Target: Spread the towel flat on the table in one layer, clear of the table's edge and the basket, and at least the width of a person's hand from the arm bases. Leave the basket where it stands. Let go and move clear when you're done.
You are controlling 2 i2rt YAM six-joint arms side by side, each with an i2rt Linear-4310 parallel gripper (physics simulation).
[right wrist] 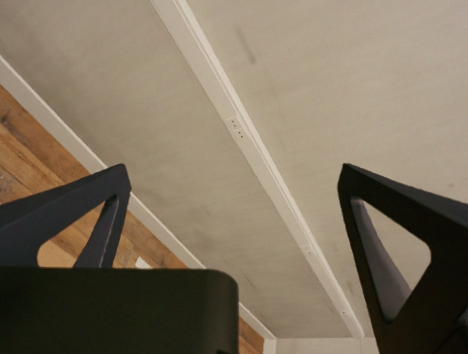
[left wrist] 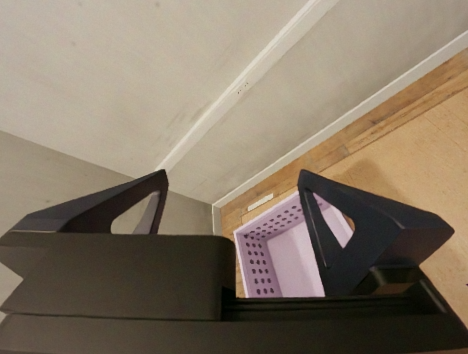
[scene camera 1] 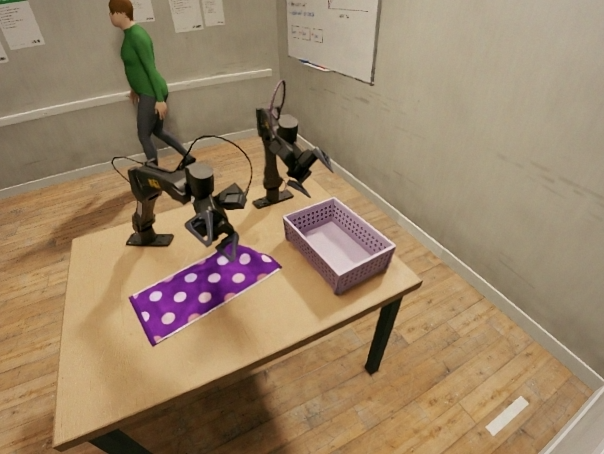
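The purple towel with pale dots (scene camera 1: 205, 296) lies on the table (scene camera 1: 100, 380) as a long slanting strip, with a white line along its front edge. Its far right end is curved and slightly wavy; whether it is in one layer or folded I cannot tell. The lilac basket (scene camera 1: 364, 270) (left wrist: 295, 260) stands upright to its right, apart from it. My right gripper (scene camera 1: 220, 252) (right wrist: 233, 175) is open and empty, above the towel's far edge in the scene view. My left gripper (scene camera 1: 320, 183) (left wrist: 233, 176) is open and empty, raised behind the basket.
The right arm's base (scene camera 1: 150, 240) stands at the table's back left, behind the towel. The left arm's base (scene camera 1: 273, 199) stands at the back, left of the basket. The basket is near the table's right edge. A person in green (scene camera 1: 142, 60) is beyond the table.
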